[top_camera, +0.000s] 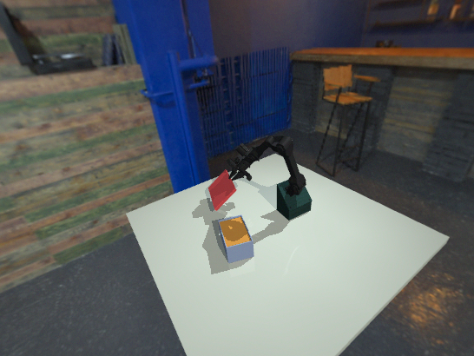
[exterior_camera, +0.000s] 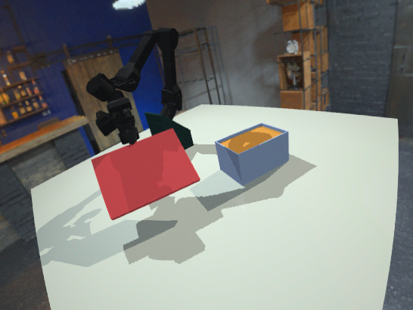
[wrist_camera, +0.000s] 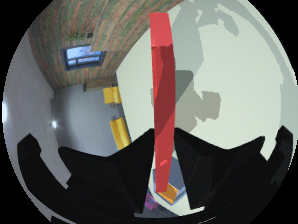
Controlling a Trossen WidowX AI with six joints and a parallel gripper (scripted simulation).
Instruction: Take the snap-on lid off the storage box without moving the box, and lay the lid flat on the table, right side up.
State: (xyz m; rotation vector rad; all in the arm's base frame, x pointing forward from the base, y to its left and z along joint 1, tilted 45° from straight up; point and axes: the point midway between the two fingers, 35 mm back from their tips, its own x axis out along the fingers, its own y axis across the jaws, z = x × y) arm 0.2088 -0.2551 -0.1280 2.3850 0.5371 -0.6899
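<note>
The red lid lies 6 cm ahead of my gripper tip, 2 cm to the right of it and 5 cm below it. Round my gripper tip: storage box (18 cm ahead, 30 cm to the left, 14 cm below).
</note>
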